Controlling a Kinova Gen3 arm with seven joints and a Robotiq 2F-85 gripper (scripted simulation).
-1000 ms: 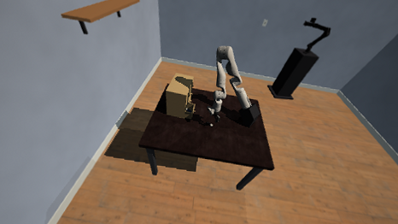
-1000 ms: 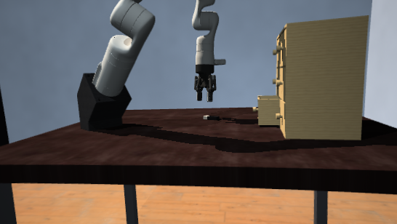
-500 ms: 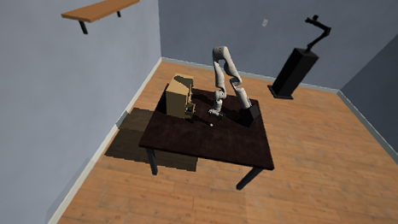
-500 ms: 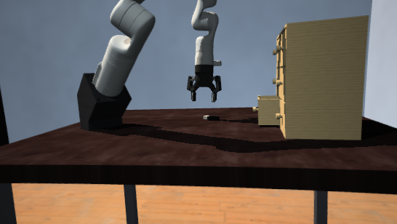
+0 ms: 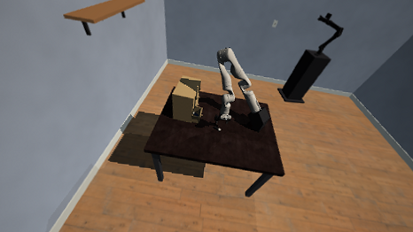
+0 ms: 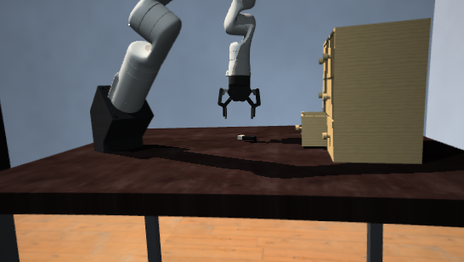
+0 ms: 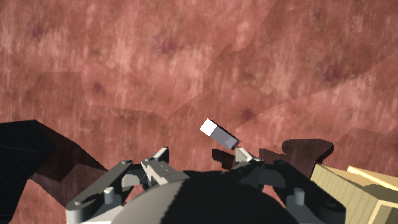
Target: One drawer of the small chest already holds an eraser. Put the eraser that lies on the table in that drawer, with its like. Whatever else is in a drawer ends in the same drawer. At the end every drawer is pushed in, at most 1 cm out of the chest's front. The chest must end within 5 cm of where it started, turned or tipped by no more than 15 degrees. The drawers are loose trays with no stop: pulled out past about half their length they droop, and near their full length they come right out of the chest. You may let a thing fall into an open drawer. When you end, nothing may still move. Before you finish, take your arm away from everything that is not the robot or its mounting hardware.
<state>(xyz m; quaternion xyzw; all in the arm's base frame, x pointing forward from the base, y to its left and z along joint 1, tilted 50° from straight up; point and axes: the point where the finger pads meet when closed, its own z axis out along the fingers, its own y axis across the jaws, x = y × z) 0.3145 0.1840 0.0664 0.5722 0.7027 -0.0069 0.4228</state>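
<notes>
The white eraser lies 20 mm ahead of my hand, 10 mm to the left of it and 80 mm below it. Also, from my hand: blue eraser 240 mm ahead, 160 mm to the right, 70 mm below.
</notes>
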